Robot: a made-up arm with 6 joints.
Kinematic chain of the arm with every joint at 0, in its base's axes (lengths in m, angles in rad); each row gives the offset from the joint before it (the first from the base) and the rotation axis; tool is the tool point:
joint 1: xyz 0 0 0.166 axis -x
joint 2: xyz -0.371 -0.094 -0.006 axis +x
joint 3: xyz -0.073 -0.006 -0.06 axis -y
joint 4: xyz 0.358 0.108 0 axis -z
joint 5: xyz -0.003 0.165 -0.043 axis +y
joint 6: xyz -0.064 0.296 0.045 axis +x
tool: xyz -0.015 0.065 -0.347
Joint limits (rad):
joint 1: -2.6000..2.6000
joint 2: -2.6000..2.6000
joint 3: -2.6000..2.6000
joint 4: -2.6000..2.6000
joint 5: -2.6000..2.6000
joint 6: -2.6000..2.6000
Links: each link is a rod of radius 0.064 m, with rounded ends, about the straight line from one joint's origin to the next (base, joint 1, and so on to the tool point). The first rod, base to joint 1, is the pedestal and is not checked.
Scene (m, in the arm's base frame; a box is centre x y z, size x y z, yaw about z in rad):
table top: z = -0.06
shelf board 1: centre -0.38 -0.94 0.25 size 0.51 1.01 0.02 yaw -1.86
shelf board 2: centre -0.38 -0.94 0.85 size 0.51 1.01 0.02 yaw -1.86
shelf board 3: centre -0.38 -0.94 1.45 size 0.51 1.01 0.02 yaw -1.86
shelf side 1: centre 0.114 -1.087 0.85 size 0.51 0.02 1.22 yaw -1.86
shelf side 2: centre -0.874 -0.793 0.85 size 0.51 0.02 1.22 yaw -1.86
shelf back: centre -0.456 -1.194 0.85 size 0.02 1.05 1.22 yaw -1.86
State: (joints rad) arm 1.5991 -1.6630 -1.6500 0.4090 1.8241 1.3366
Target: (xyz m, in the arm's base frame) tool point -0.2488 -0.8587 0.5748
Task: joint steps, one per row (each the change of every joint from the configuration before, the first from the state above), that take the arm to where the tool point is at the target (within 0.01 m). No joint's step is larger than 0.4 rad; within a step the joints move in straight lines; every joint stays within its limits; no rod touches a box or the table.
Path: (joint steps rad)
1: -0.0022 -0.1171 0.0743 0.0019 0.0968 -0.3583
2: -0.0022 -0.1171 0.0743 0.0018 0.0968 -0.3582
3: -0.0023 -0.1172 0.0743 0.0019 0.0968 -0.3583
4: -0.0022 -0.1171 0.0743 0.0019 0.0968 -0.3582
5: -0.0022 -0.1171 0.0743 0.0019 0.0968 -0.3583
6: -0.0022 -0.1172 0.0743 0.0018 0.0968 -0.3583
7: -0.0022 -0.1171 0.0743 0.0019 0.0968 -0.3582
8: -0.0023 -0.1171 0.0743 0.0019 0.0968 -0.3583
9: 0.0073 0.1795 -0.0232 -0.0568 -0.1056 0.3844
10: 0.0073 0.1794 -0.0232 -0.0568 -0.1056 0.3845
11: 0.0072 0.1795 -0.0232 -0.0568 -0.1056 0.3844
12: 0.0073 0.1795 -0.0233 -0.0569 -0.1056 0.3845
13: 0.0072 0.1794 -0.0232 -0.0568 -0.1056 0.3844
14: 0.0073 0.1795 -0.0232 -0.0568 -0.1056 0.3844

